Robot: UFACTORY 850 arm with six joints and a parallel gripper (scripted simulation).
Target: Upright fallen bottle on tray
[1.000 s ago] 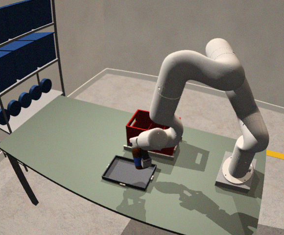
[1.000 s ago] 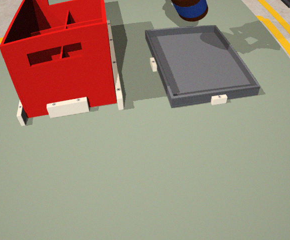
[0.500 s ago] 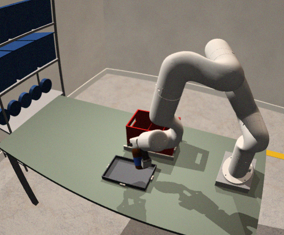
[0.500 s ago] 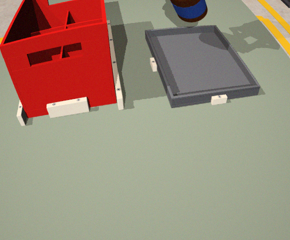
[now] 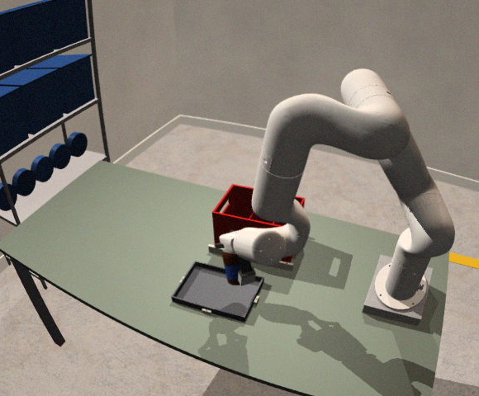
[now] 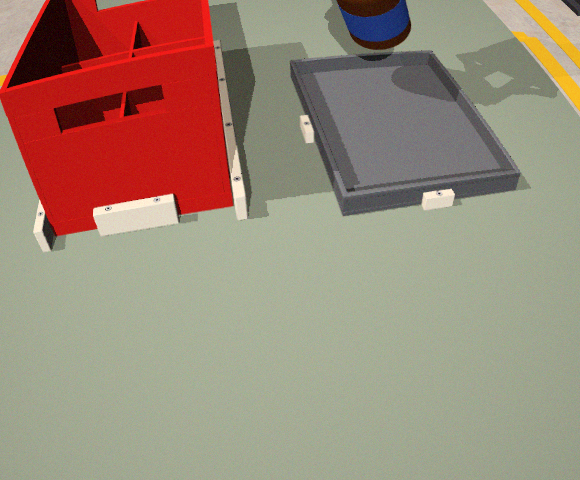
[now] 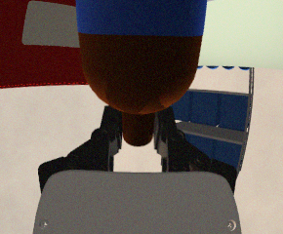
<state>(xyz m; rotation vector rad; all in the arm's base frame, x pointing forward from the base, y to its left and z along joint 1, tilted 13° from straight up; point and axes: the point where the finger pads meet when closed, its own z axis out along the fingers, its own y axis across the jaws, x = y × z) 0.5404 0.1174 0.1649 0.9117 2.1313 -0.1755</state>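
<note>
My gripper is now 20 mm past the bottle, 20 mm to the right of it and 50 mm above it. Round my hand: grey tray (30 mm ahead, 40 mm to the left, 200 mm below); red crate (20 mm ahead, 240 mm to the right, 120 mm below).
</note>
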